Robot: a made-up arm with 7 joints. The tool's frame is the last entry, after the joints.
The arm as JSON. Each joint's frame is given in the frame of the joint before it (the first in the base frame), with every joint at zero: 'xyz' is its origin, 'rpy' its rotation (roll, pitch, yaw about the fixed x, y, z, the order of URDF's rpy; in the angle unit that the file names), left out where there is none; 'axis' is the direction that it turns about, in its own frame. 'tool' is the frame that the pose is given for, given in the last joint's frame.
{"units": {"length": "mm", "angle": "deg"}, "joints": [
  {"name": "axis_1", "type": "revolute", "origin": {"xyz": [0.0, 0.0, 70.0], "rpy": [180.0, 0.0, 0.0]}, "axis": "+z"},
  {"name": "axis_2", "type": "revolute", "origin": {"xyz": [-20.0, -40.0, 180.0], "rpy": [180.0, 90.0, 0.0]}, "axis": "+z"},
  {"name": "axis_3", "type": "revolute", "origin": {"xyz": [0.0, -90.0, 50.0], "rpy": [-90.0, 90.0, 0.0]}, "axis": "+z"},
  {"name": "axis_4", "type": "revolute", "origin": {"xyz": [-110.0, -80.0, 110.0], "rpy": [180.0, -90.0, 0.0]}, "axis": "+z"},
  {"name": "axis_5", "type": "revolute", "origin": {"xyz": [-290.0, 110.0, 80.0], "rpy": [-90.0, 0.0, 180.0]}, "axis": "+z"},
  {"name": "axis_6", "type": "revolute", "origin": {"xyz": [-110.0, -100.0, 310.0], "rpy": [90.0, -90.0, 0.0]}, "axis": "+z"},
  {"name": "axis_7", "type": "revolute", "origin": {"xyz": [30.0, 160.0, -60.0], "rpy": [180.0, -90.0, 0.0]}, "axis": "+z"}
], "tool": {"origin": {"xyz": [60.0, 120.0, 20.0], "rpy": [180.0, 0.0, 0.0]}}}
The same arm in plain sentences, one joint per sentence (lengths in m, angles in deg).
The arm has seven revolute joints in a row. What follows holds with every joint at zero, and every direction is one of the base frame's.
Joint 1 sits 0.0700 m along +z from the base frame's origin and turns about -z.
Joint 2 sits 0.0200 m along -x and 0.0400 m along +y and 0.1800 m along -z from joint 1 and turns about -x.
Joint 3 sits 0.0500 m along -x and 0.0900 m along -y from joint 2 and turns about +y.
Joint 4 sits 0.1100 m along -x and 0.1100 m along +y and 0.0800 m along +z from joint 3 and turns about +x.
Joint 5 sits 0.0800 m along +x and 0.2900 m along -y and 0.1100 m along +z from joint 4 and turns about -z.
Joint 6 sits 0.1000 m along +x and 0.1100 m along +y and 0.3100 m along -z from joint 5 and turns about +x.
Joint 7 sits 0.0600 m along -x and 0.1600 m along +y and 0.0300 m along -z from joint 6 and turns about -z.
The tool frame, which is the frame that the pose is given for, sits 0.0600 m along +x and 0.1200 m along -y and 0.0200 m along -z from joint 7; its axes are parallel to the base frame's.

